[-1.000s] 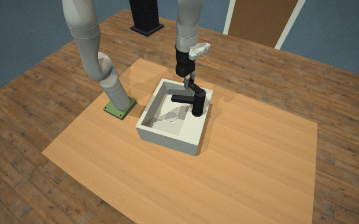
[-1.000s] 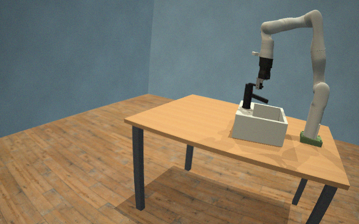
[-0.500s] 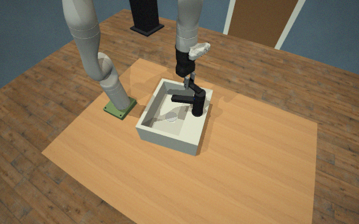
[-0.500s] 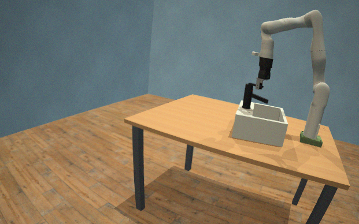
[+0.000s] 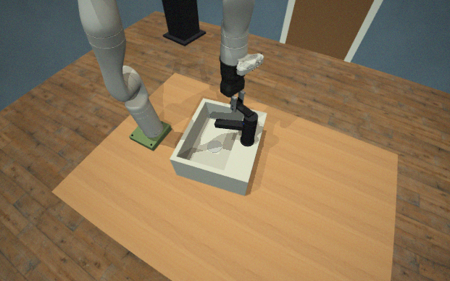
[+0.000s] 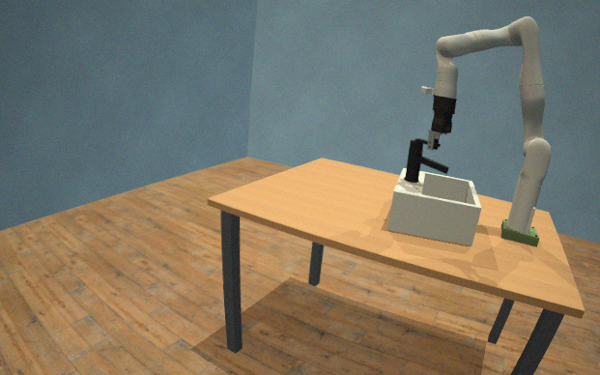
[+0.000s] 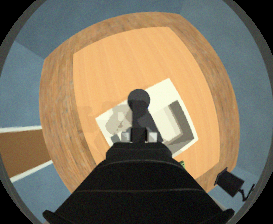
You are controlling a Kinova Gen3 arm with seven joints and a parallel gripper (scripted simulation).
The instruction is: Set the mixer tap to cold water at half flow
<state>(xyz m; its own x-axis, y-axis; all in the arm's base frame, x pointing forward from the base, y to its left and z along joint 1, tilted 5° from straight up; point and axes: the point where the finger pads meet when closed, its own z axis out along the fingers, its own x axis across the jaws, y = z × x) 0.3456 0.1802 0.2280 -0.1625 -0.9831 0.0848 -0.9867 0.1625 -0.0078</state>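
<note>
My gripper is now 2 cm short of the lever. Also, from my hand: black mixer tap: 4 cm below, 4 cm ahead, 1 cm to the right; then white basin: 24 cm below, 5 cm to the right, 5 cm behind.
</note>
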